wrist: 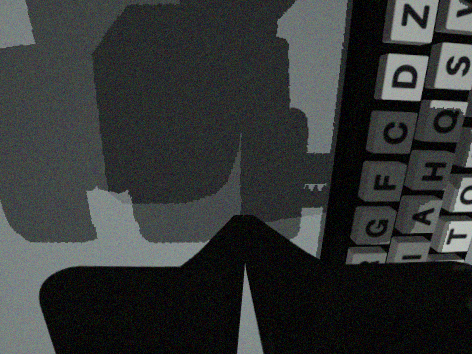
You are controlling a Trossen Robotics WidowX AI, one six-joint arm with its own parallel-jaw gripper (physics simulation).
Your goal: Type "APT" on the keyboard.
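Frame: origin at the arm's base, x back, y right, z up, level; metres.
Seen in the pictures: gripper, fingertip midpoint: point(243, 225).
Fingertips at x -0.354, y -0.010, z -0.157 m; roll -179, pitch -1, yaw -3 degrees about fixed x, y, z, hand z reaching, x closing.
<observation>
Offsets run from my fingertips to a thing's middle. Level surfaces: height alone.
A black keyboard {dx +0.073, dy +0.028, dz +0.003 m} point(338, 165) with light lettered keys runs along the right side of the wrist view, its letters turned sideways. The A key {dx +0.072, dy +0.005, dz +0.010 m} point(421, 215) lies in the second column, mostly in shadow. The T key {dx +0.090, dy -0.006, dz +0.010 m} point(454, 235) is bright, at the right edge, beside the A key. The P key does not show. My gripper point(243, 225) is shut and empty. Its tips are at the lower middle, to the left of the keyboard and apart from it in the view. The lower part of the keyboard is hidden behind the right finger.
Keys Z {dx +0.057, dy +0.077, dz +0.010 m} point(415, 17), D {dx +0.056, dy +0.058, dz +0.010 m} point(405, 76), C {dx +0.055, dy +0.039, dz +0.010 m} point(395, 131), F {dx +0.054, dy +0.020, dz +0.010 m} point(384, 182) and G {dx +0.053, dy +0.001, dz +0.010 m} point(376, 227) line the keyboard's near column. H {dx +0.073, dy +0.024, dz +0.010 m} point(434, 171), Q {dx +0.074, dy +0.043, dz +0.010 m} point(445, 120) and I {dx +0.070, dy -0.014, dz +0.010 m} point(412, 257) show beside them. Dark shadows fall over the grey table {dz -0.005 m} point(45, 255) and some keys.
</observation>
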